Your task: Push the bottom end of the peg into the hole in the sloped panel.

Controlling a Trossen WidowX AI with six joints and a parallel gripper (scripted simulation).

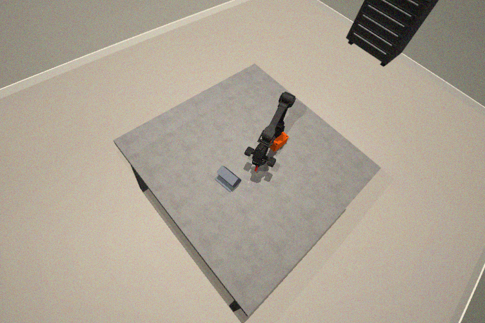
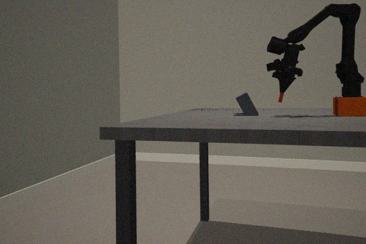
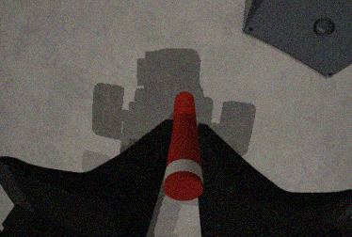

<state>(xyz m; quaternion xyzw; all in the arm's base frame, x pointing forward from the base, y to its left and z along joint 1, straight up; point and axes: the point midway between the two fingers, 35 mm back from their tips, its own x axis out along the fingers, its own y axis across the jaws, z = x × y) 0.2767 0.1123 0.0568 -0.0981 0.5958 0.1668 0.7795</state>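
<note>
Right now the grey-blue sloped panel is 160 mm ahead of my gripper tip, 70 mm to the right of it and 60 mm below it. The rest, counted from my gripper tip: round red peg (20 mm above).
</note>
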